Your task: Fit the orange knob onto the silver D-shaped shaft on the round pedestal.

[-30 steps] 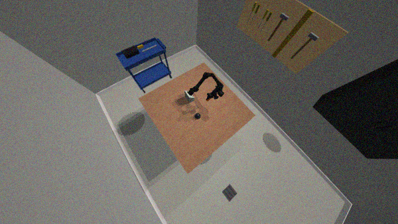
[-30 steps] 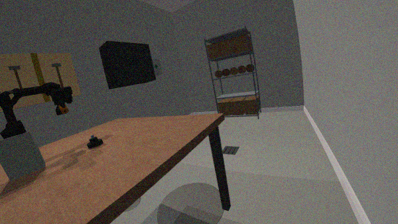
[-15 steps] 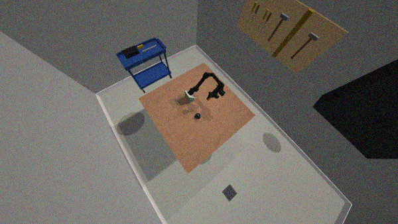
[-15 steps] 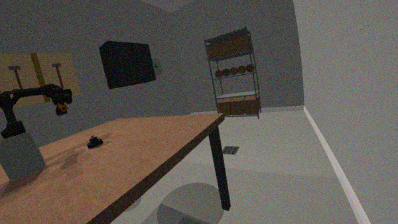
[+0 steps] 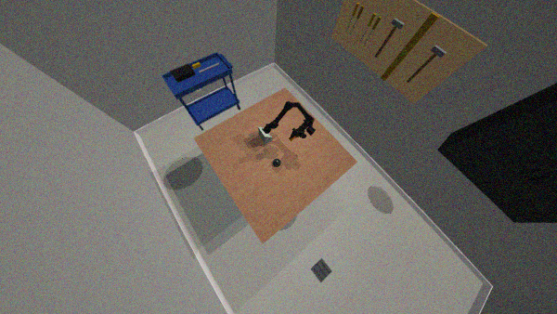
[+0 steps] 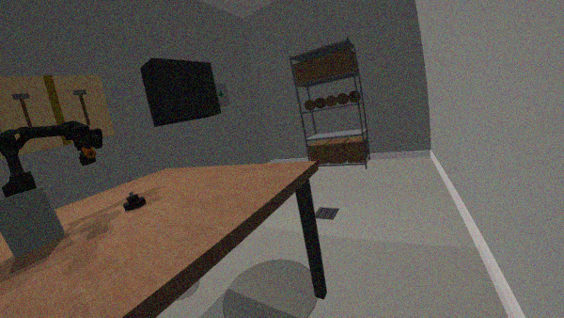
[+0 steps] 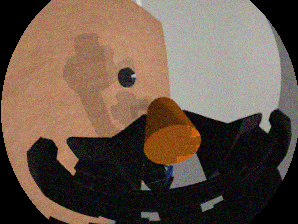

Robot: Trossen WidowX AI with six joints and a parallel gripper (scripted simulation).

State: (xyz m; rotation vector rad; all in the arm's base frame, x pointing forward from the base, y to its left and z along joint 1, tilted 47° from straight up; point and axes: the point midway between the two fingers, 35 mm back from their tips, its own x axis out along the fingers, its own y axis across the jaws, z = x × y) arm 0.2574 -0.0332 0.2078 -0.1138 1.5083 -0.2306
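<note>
The orange knob lies 3 cm to the left of my gripper tip and 2 cm above it. From my gripper tip the other things lie so: dark round pedestal: 5 cm ahead, 19 cm to the right, 22 cm below.
</note>
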